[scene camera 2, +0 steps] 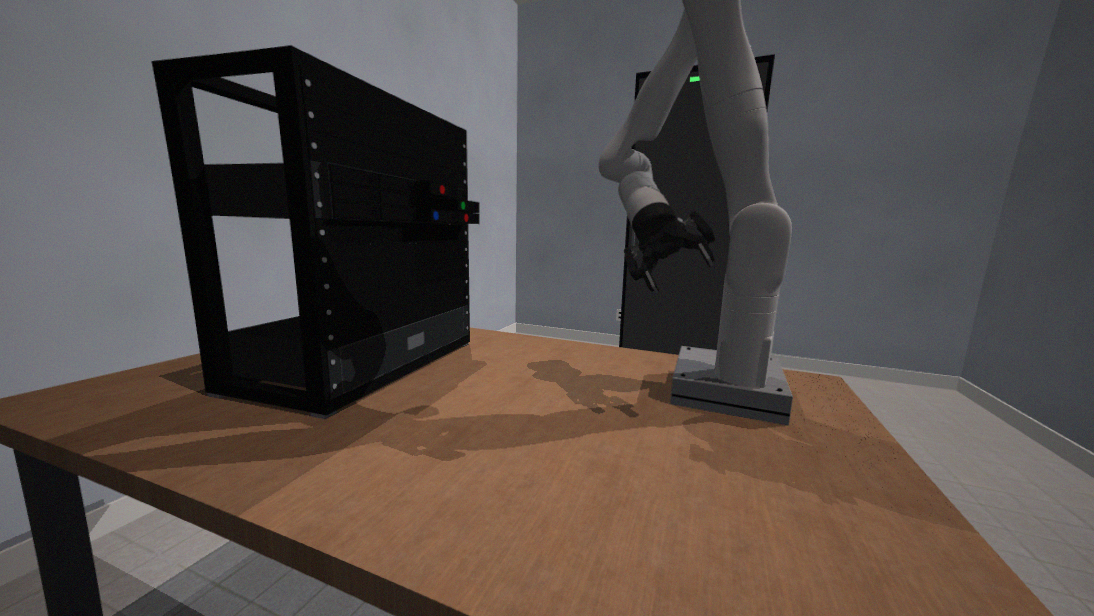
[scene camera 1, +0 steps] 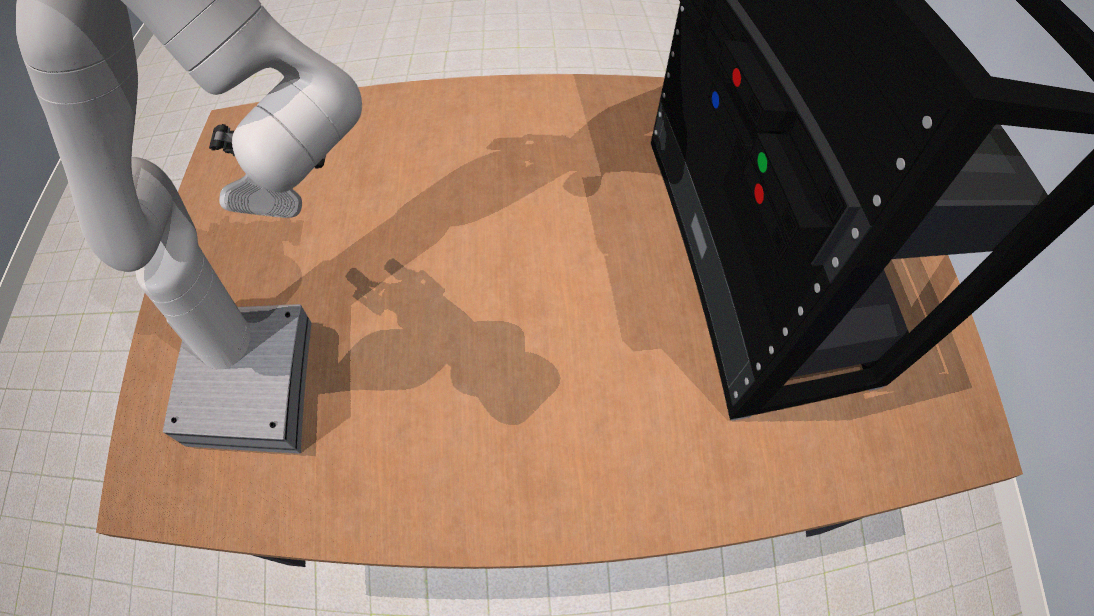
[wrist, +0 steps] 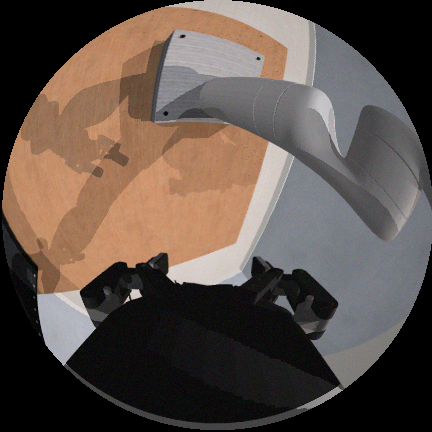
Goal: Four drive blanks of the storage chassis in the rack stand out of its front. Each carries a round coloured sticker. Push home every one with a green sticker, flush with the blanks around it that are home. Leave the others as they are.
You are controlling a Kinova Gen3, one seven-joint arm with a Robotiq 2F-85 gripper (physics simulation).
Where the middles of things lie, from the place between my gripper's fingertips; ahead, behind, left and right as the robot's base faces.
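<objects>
I see the black rack point(scene camera 1: 899, 125), and it is 11 cm to the left of my hand, 3 cm above it and 69 cm ahead of it.
</objects>
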